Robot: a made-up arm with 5 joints.
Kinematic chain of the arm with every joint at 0, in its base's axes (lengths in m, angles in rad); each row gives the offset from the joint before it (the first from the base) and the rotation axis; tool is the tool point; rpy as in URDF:
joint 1: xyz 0 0 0.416 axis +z
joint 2: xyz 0 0 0 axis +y
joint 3: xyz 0.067 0 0.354 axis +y
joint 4: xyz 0.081 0 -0.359 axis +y
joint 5: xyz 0.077 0 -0.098 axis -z
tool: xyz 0 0 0 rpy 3.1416 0 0
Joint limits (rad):
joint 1: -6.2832..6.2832
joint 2: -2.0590..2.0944
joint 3: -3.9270..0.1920
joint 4: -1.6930..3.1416
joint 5: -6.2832..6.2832
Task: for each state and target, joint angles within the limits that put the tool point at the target. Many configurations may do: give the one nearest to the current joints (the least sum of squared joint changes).
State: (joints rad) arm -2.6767 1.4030 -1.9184 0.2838 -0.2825
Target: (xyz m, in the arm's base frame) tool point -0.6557 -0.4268 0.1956
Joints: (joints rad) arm -2.5646 1.3043 -2.0742 0.2573 -0.2825
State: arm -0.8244 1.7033 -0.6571 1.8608 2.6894
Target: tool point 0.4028 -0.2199 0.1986
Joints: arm -0.4997 0.8997 -1.3301 1.8295 2.6894
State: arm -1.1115 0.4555 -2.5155 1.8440 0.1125
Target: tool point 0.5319 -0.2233 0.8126
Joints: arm -0.3975 0.4107 -2.3457 2.0286 0.1125
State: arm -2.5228 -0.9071 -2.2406 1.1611 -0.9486
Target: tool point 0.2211 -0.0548 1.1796
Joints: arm -3.3845 -0.8187 -2.2938 1.0980 -0.9486
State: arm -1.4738 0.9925 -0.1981 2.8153 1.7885
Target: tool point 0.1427 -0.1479 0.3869
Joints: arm -0.8033 0.6874 -0.4431 3.0365 1.7885
